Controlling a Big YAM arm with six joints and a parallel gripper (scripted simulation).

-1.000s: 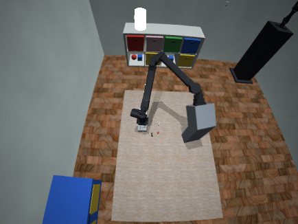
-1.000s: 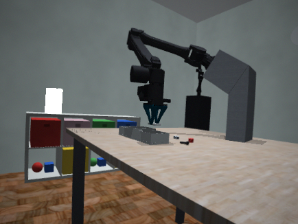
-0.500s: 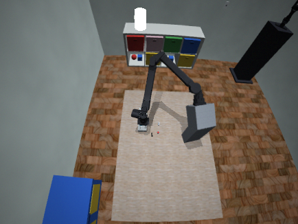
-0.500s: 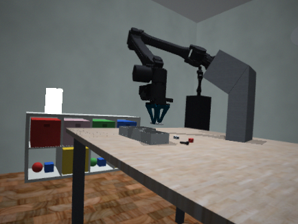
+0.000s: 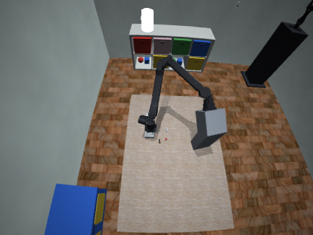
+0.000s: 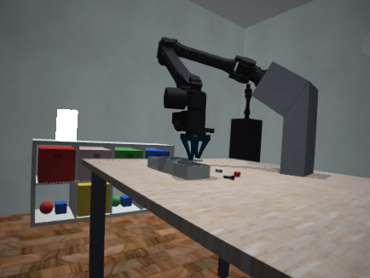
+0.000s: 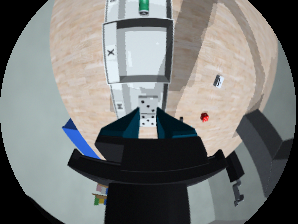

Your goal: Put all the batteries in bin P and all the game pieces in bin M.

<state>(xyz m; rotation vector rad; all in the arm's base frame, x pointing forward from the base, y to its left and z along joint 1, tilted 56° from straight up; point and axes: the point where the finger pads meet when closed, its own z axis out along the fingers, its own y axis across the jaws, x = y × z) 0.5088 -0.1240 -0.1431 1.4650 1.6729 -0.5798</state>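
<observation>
My gripper is now 14 cm past the red game piece, 5 cm to the right of it and 5 cm above it. Round my hand: green piece: 17 cm to the right, 4 cm below; white piece: right at my hand; black object: 8 cm behind, 8 cm to the left, 5 cm below.
</observation>
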